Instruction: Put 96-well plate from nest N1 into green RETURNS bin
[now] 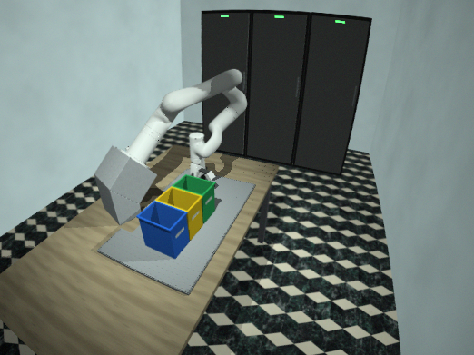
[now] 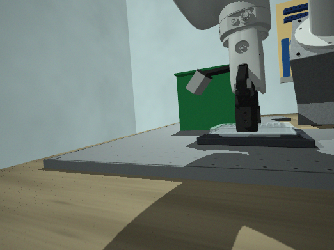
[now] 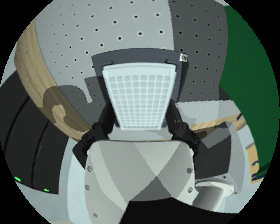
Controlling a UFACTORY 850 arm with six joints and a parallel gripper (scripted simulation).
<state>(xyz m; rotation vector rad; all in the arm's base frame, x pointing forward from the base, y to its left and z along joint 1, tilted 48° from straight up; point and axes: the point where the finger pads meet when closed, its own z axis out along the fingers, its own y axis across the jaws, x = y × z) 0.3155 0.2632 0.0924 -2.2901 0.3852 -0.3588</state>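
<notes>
My gripper is now 2 cm above the dark plate nest. The rest, counted from my hand: clear 96-well plate: 1 cm below; then green bin: 23 cm to the right, 10 cm ahead, 6 cm above; then yellow bin: 36 cm to the right, 9 cm ahead, 6 cm above.
</notes>
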